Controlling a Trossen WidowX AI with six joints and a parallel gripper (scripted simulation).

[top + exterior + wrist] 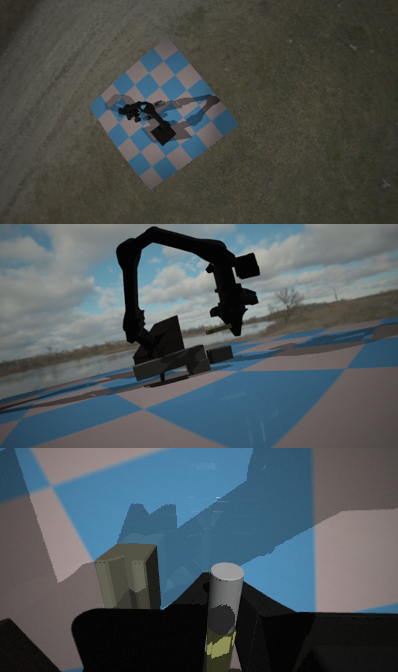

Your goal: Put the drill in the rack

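My gripper tip is now 1 cm past the yellow drill, 4 cm to the left of it and 3 cm below it. The rest, counted from my gripper tip: small dark blue key (7 cm behind, 21 cm to the right, 1 cm below); long grey housing (6 cm behind, 19 cm to the right, 3 cm below).
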